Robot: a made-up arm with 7 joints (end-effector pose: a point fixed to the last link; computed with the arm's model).
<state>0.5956 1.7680 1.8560 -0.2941 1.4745 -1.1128 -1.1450</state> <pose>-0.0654 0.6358 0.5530 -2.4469 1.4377 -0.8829</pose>
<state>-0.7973 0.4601 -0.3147 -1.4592 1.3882 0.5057 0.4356</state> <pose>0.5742 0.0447 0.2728 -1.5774 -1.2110 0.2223</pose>
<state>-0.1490 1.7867 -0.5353 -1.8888 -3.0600 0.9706 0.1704</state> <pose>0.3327 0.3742 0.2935 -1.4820 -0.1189 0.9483</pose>
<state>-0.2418 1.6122 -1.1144 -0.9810 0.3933 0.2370 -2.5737</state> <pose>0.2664 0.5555 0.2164 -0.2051 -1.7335 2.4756</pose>
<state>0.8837 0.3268 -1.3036 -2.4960 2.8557 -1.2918 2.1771</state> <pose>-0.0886 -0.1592 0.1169 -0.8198 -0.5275 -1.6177</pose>
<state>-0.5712 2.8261 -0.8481 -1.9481 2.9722 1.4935 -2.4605</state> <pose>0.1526 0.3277 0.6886 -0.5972 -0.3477 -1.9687</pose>
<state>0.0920 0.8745 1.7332 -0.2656 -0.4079 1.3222 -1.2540</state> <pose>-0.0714 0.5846 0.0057 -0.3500 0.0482 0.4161</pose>
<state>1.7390 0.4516 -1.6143 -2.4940 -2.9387 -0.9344 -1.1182</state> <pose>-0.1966 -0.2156 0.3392 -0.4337 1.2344 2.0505</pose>
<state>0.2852 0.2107 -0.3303 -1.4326 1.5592 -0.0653 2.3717</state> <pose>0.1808 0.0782 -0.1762 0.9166 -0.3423 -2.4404</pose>
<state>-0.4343 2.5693 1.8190 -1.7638 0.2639 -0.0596 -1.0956</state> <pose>-0.2688 -0.0115 0.7108 -1.8472 0.4674 0.1221</pose>
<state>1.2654 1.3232 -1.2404 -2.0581 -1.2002 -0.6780 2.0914</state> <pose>-0.3000 0.1332 0.1987 -1.5183 0.5001 0.4630</pose>
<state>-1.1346 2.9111 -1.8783 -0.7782 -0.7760 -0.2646 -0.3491</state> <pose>-0.3304 0.4568 0.6316 0.6097 1.2199 -0.9572</pose>
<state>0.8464 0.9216 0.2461 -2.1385 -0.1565 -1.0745 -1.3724</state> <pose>0.0689 0.3023 0.1656 -1.3272 1.4710 2.2194</pose>
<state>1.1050 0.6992 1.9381 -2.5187 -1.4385 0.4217 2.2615</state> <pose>-0.0671 0.2209 0.4568 1.4937 -2.2439 -1.1600</pose>
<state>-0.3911 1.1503 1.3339 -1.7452 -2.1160 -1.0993 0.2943</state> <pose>0.1244 0.4373 0.5129 1.9080 -0.1370 -1.4619</pose>
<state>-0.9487 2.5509 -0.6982 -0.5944 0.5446 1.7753 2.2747</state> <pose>-0.1519 0.4441 0.8580 -1.0141 1.0881 -1.5019</pose>
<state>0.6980 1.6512 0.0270 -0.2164 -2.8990 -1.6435 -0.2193</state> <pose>-0.0748 0.6571 0.4089 -1.9159 1.3347 -0.6063</pose>
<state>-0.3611 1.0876 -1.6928 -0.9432 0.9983 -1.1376 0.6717</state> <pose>0.2475 0.3988 -0.0591 -0.9205 -1.3297 -0.2431</pose>
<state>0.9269 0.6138 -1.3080 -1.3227 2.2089 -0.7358 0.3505</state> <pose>-0.3801 0.0455 -0.0743 0.1811 -0.3861 1.7104</pose>
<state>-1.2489 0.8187 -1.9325 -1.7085 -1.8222 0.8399 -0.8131</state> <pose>0.4011 -0.0011 0.0746 -1.7306 0.1673 1.1556</pose>
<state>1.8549 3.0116 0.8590 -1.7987 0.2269 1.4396 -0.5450</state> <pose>0.3639 0.0350 0.0514 0.8718 0.7003 -2.2684</pose>
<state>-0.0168 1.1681 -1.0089 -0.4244 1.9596 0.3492 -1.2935</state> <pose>0.1048 0.6139 0.0534 0.2031 -0.1314 -0.4106</pose>
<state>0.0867 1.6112 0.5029 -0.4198 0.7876 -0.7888 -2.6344</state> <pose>0.0817 0.6528 0.4759 2.1199 1.1193 -1.0016</pose>
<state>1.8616 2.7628 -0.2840 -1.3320 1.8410 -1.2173 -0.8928</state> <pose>0.2651 0.4961 0.1514 0.0238 -0.5278 -1.7535</pose>
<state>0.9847 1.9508 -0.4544 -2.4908 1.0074 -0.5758 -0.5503</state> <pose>0.1055 0.2639 0.2149 -0.8706 -1.0831 -1.0312</pose>
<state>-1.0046 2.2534 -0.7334 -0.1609 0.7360 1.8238 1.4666</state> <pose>-0.1485 0.5613 0.7467 -1.1420 0.6829 -2.5663</pose>
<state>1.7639 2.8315 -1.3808 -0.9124 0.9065 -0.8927 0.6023</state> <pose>0.3172 0.5610 0.3883 0.0703 0.9546 -0.8461</pose>
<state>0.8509 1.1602 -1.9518 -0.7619 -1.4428 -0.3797 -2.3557</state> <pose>-0.4536 0.3856 0.1866 0.7732 0.9246 0.7530</pose>
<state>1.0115 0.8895 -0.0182 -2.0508 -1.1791 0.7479 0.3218</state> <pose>-0.0037 0.2403 0.0567 0.9406 -0.4533 -1.2198</pose>
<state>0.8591 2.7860 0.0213 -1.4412 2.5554 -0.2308 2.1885</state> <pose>0.5033 0.3026 0.4882 -0.8838 -1.3891 1.9751</pose>
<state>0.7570 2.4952 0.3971 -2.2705 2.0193 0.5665 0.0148</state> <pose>0.3874 0.1388 0.4015 -0.4698 -0.2647 -0.6578</pose>
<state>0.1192 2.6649 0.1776 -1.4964 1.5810 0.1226 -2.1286</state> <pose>0.3626 0.1537 0.7821 1.7406 0.3272 -2.3447</pose>
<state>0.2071 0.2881 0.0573 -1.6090 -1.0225 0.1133 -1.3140</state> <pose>0.2574 0.1413 -0.0327 1.2737 -0.0958 -2.0589</pose>
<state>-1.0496 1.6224 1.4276 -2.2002 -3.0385 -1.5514 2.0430</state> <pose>-0.1114 0.2718 0.6088 1.8939 -1.6474 0.4297</pose>
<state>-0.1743 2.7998 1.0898 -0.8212 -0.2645 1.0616 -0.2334</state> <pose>0.0011 -0.0029 1.0009 2.4829 -1.1627 0.3202</pose>
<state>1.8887 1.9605 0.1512 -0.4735 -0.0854 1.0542 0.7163</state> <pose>0.0443 0.6831 0.4210 1.9271 1.0095 -0.7246</pose>
